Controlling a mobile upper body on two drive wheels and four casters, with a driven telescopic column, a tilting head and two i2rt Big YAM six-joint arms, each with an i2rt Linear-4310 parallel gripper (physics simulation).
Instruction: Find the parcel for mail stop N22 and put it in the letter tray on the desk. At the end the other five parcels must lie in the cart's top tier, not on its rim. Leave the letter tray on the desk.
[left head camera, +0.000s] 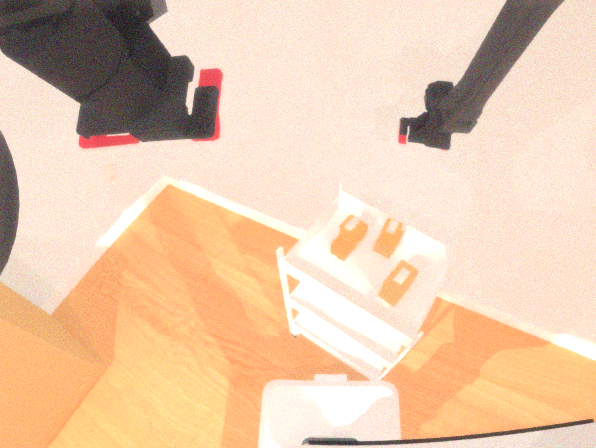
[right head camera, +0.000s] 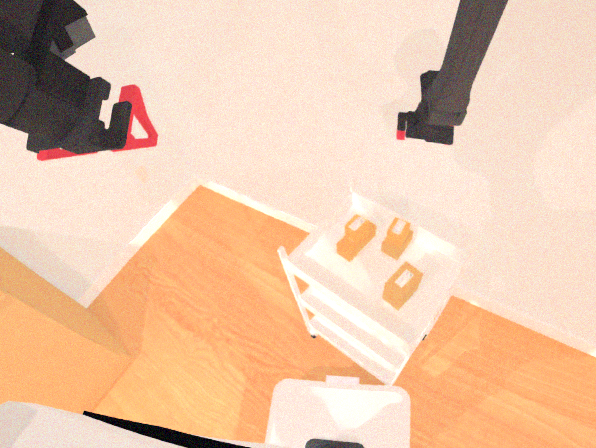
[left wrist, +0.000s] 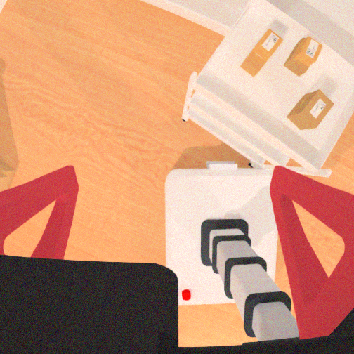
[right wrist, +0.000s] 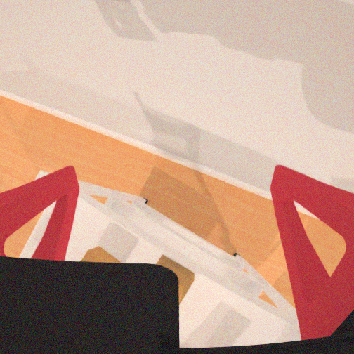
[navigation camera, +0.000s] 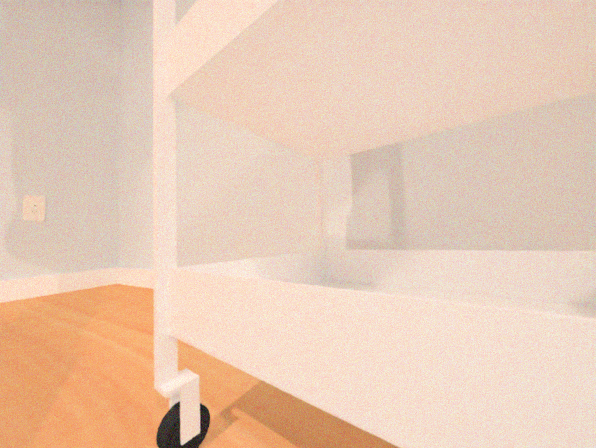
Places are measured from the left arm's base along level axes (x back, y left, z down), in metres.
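Where they show: left gripper, fingertip midpoint: (left head camera: 176, 134) (right head camera: 125, 144); right gripper, fingertip midpoint: (left head camera: 416, 138) (right head camera: 420, 133).
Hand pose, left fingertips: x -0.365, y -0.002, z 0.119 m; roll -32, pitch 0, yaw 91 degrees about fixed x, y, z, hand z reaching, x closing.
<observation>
Each offset is from my left fingertips to the centre of the thing. "spot": to the spot under its first point.
Three orange-brown parcels with white labels lie in the top tier of the white cart @[spot: dx -0.183, dy -0.198, dz +0.677 m] (left head camera: 330, 280) (right head camera: 345, 292) (left wrist: 240, 107): a left one @[dx -0.321, dy -0.260, dz +0.600 m] (left head camera: 350, 237) (right head camera: 356, 237) (left wrist: 261, 52), a middle one @[dx -0.313, dy -0.384, dz +0.602 m] (left head camera: 389, 240) (right head camera: 397, 239) (left wrist: 303, 55) and a near one @[dx -0.145, dy -0.391, dz +0.602 m] (left head camera: 398, 284) (right head camera: 403, 286) (left wrist: 311, 111). Their label text is too small to read. My left gripper (left head camera: 150, 140) (left wrist: 173, 176) is open and empty, left of the cart in the head views. My right gripper (left head camera: 424, 144) (right wrist: 174, 176) is open and empty, high near the cart. The letter tray does not show.
The robot's white base (left head camera: 295, 410) (left wrist: 185, 200) stands close to the cart's near side, with its grey column (left wrist: 255, 285). Pale walls run behind the cart. A large wood-coloured surface (left head camera: 40, 375) (right head camera: 50, 350) lies at the lower left. A cart post (navigation camera: 165, 200) and wheel @[spot: dx -0.207, dy -0.067, dz +1.298 m] (navigation camera: 175, 425) show low down.
</observation>
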